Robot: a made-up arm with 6 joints.
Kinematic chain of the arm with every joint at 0, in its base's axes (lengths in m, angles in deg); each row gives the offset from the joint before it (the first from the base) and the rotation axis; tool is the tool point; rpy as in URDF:
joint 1: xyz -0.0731 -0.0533 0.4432 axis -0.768 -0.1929 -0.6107
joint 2: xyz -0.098 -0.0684 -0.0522 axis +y
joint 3: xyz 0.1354 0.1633 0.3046 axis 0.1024 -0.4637 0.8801
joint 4: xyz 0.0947 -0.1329 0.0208 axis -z
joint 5: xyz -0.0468 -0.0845 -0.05 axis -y
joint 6: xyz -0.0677 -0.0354 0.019 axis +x
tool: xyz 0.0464 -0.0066 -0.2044 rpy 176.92 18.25 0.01
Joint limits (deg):
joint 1: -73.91..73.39
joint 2: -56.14..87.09
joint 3: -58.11..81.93
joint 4: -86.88..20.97
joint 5: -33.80..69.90
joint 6: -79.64..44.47
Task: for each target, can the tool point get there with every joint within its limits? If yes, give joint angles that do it. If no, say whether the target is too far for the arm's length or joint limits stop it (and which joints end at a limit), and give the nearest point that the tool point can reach.
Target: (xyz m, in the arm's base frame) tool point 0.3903 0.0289 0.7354
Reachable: yes | joints -57.69 -10.35 45.27 -63.57 -11.85 -42.55
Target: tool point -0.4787 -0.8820 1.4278
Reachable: no: too far | nearest point -0.2204 -0.5027 1.0677 | short by 0.583 m
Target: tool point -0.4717 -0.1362 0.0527
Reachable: no: joint limits stop it (at a limit: joint 1, joint 2, joint 3) | nearest point -0.4270 0.0624 0.2145 | short by 0.260 m
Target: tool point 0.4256 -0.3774 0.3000
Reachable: yes | joints 31.90 49.58 52.20 -23.62 40.58 -66.21
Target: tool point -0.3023 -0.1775 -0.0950
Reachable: no: joint limits stop it (at a limit: joint 2, joint 4) | nearest point -0.0669 -0.1355 0.0005 | short by 0.258 m
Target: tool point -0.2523 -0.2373 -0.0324
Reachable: no: joint limits stop it (at a limit: joint 2, joint 4) | nearest point -0.0702 -0.2225 0.0381 | short by 0.196 m
